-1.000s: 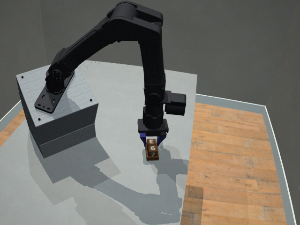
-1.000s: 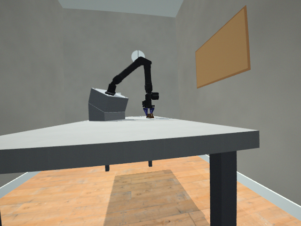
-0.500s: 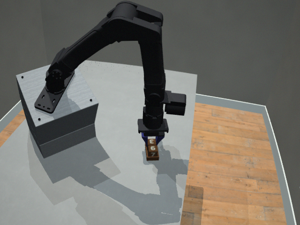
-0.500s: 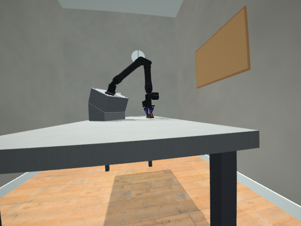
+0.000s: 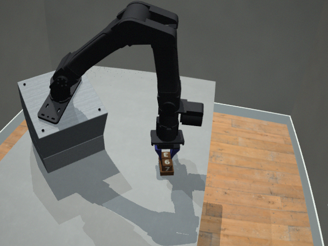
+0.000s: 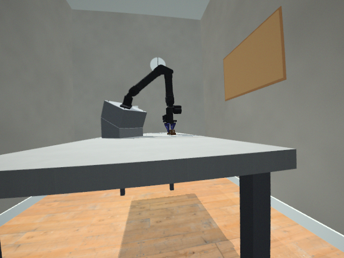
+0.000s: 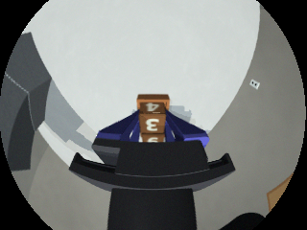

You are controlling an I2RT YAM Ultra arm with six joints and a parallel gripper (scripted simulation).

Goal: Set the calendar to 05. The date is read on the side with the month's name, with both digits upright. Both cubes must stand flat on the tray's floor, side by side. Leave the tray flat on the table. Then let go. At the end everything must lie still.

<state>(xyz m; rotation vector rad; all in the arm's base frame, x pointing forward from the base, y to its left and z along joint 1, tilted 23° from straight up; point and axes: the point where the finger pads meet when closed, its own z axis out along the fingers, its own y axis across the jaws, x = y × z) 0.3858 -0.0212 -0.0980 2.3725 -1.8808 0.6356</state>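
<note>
Right now my hand is 20 mm to the left of the brown tray and 20 mm above it. Also, from my hand: brown wooden cube: right at my hand.
</note>
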